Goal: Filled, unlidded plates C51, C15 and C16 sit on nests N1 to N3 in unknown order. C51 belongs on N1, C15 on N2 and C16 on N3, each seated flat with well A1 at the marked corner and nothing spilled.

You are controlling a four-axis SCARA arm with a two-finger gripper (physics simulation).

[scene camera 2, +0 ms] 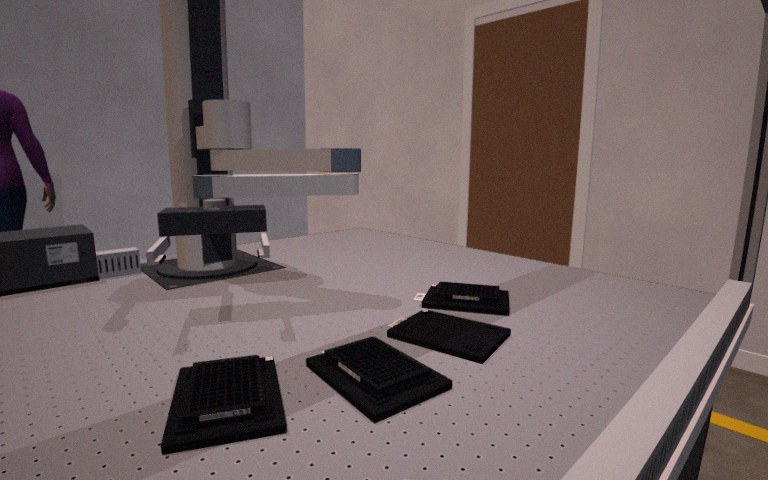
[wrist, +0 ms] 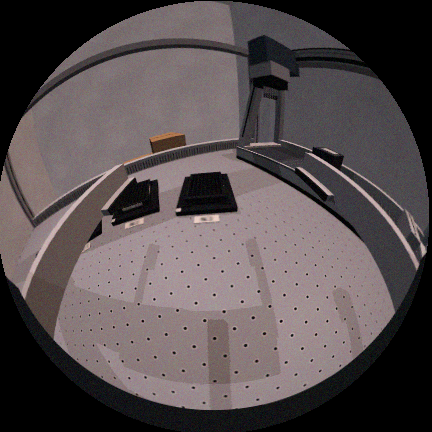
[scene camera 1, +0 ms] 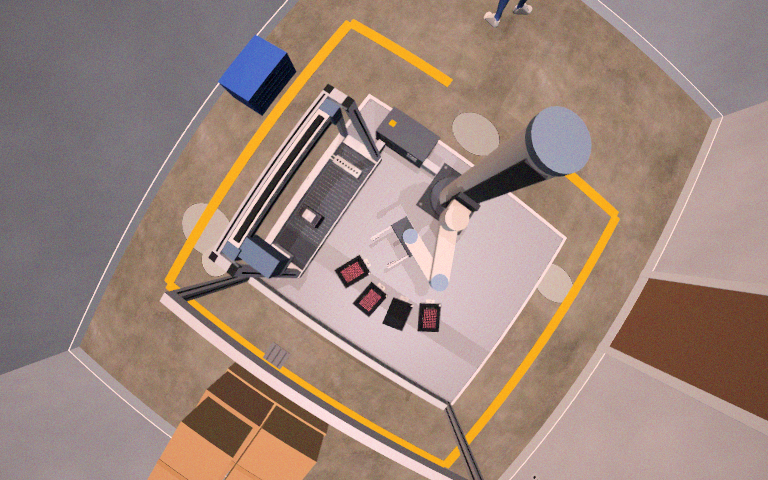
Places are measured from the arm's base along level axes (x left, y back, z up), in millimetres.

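Pixels of known places: gripper, fingertip midpoint: (scene camera 2: 210,255) (wrist: 215,159) (scene camera 1: 379,253); arm's base, link origin: (scene camera 2: 208,270).
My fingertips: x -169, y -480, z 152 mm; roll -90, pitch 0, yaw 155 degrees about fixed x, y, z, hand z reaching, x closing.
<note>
For each thing: its top centre in the pictures, then the offset to it from my fingertips. "spot": a spot on its surface instead.
- filled plate, top centre: (scene camera 2: 225,381) (wrist: 204,182) (scene camera 1: 352,272) dx -58, dy -176, dz -113 mm
- nest N3, top centre: (scene camera 2: 226,388) (wrist: 205,185) (scene camera 1: 352,272) dx -58, dy -176, dz -121 mm
- second plate, top centre: (scene camera 2: 375,359) (wrist: 134,191) (scene camera 1: 370,300) dx +111, dy -250, dz -113 mm
- nest N2, top centre: (scene camera 2: 375,366) (wrist: 135,195) (scene camera 1: 370,300) dx +111, dy -250, dz -123 mm
- third plate, top centre: (scene camera 2: 467,289) (scene camera 1: 429,318) dx +449, dy -150, dz -113 mm
- nest N1, top centre: (scene camera 2: 467,293) (scene camera 1: 429,318) dx +449, dy -150, dz -121 mm
- bare black nest, top centre: (scene camera 2: 449,327) (scene camera 1: 397,314) dx +287, dy -233, dz -123 mm
- gantry machine, surface spot: (wrist: 272,52) spot: dx -324, dy -218, dz +280 mm
My gripper (scene camera 1: 379,252) (scene camera 2: 208,254) (wrist: 215,159) is open and empty, raised above the table, fingers pointing toward the N3 side. One filled plate (scene camera 1: 352,271) (scene camera 2: 226,384) (wrist: 206,184) sits on nest N3 (scene camera 2: 223,441), beyond the fingertips. A second plate (scene camera 1: 370,298) (scene camera 2: 379,362) sits on nest N2 (scene camera 2: 376,412), partly behind a finger in the wrist view. A third plate (scene camera 1: 429,317) (scene camera 2: 464,291) sits on nest N1 (scene camera 2: 464,308). All three look flat. The plate labels are too blurred to read surely. The wells look pink in scene camera 1.
A bare black nest (scene camera 1: 397,314) (scene camera 2: 450,335) lies between N2 and N1. A gantry machine (scene camera 1: 260,255) (wrist: 272,52) stands on the N3 side. A dark box (scene camera 1: 407,135) (scene camera 2: 48,257) stands near the arm's column (scene camera 1: 498,164). A person (scene camera 2: 28,135) stands beyond the table.
</note>
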